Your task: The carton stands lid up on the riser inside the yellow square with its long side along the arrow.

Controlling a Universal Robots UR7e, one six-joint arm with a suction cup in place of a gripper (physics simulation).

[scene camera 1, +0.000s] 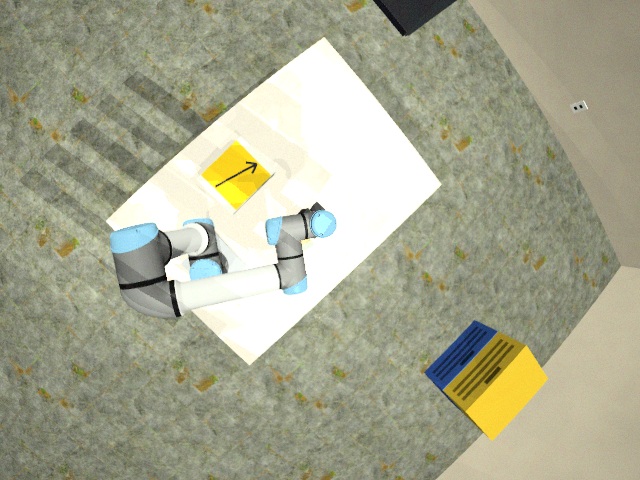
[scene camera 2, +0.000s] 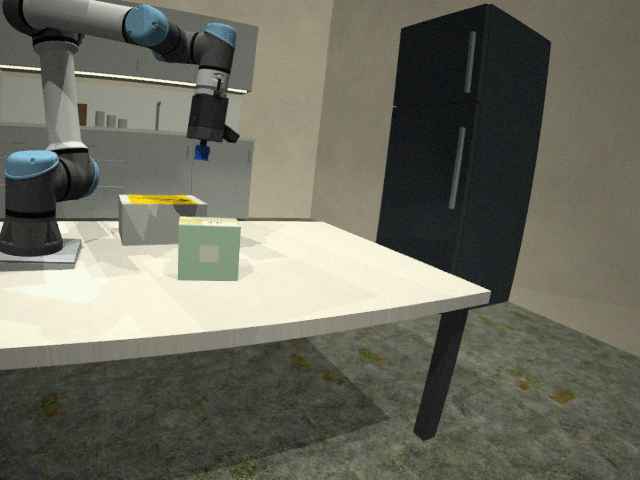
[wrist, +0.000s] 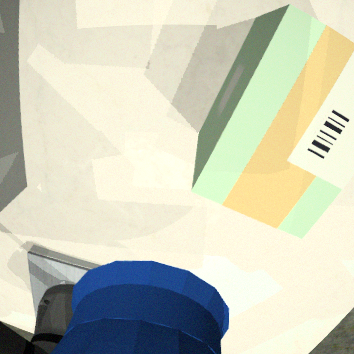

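A pale green carton stands upright on the table, apart from the riser; its top has a tan strip and a white barcode label. In scene camera 1 the arm hides nearly all of it. The grey riser has a yellow square on top, with a black arrow pointing to the upper right in scene camera 1; no carton stands on it. My gripper, a blue suction cup, hangs in free air well above table height with nothing on it. The wrist hides it in scene camera 1.
The white table carries the arm's base plate. A dark fridge stands beyond the table. A blue and yellow box-shaped object stands off the table at the lower right.
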